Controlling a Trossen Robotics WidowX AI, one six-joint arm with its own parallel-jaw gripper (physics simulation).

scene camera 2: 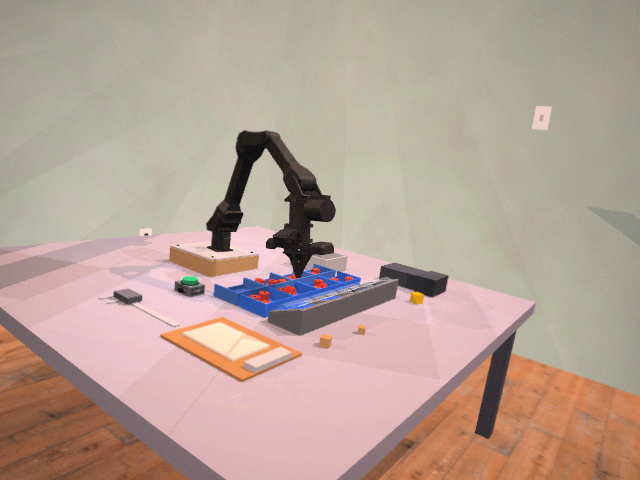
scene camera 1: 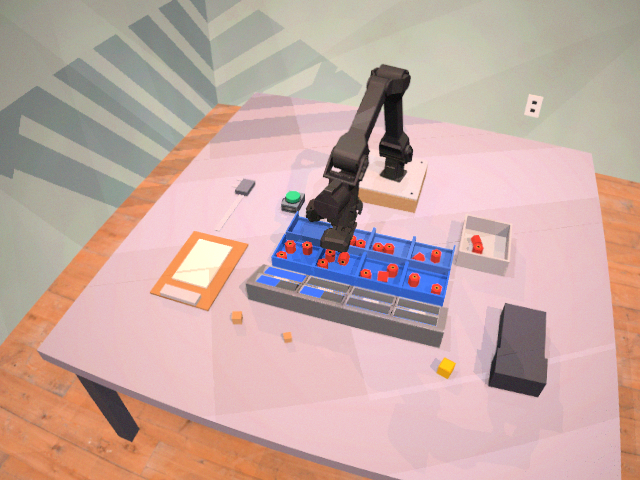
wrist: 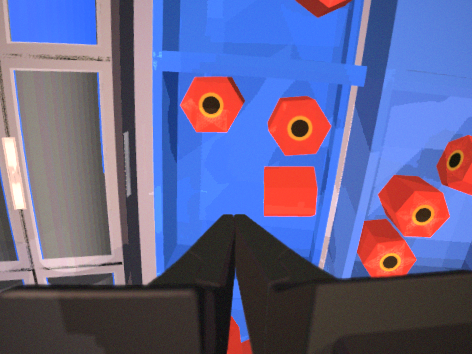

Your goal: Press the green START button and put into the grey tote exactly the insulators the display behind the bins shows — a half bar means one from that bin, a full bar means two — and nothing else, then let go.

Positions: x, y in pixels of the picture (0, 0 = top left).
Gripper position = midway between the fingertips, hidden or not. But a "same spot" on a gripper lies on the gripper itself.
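Scene:
It's my gripper that shows in the wrist view [233, 225], and you'd see it in scene camera 1 and scene camera 2 as well. On the gripper, [scene camera 1: 338, 238] and [scene camera 2: 329, 243] are the same spot.

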